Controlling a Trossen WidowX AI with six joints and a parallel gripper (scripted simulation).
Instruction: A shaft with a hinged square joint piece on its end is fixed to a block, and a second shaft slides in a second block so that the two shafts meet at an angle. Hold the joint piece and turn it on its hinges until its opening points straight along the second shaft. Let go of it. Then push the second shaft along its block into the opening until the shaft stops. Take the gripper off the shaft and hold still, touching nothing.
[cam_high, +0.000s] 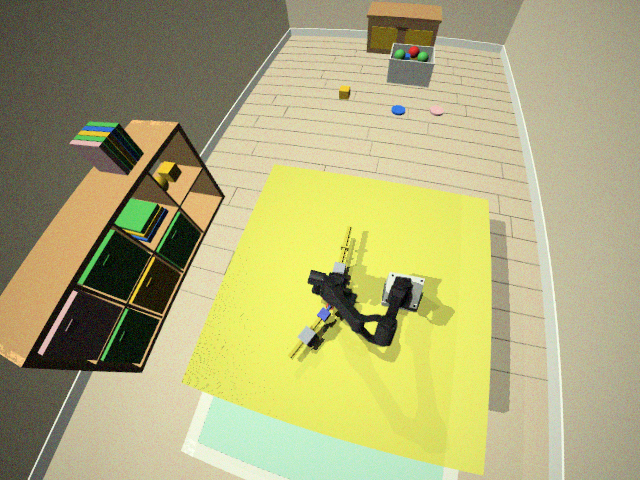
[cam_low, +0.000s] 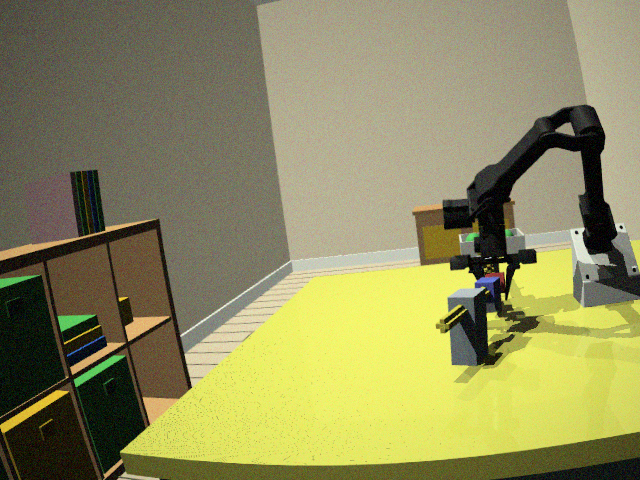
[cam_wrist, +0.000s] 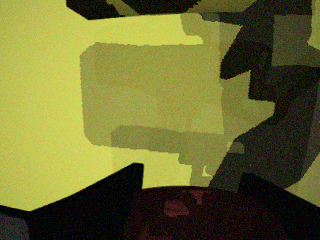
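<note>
Right now the red joint piece is 40 mm above my gripper tip and 10 mm to the left of it.
</note>
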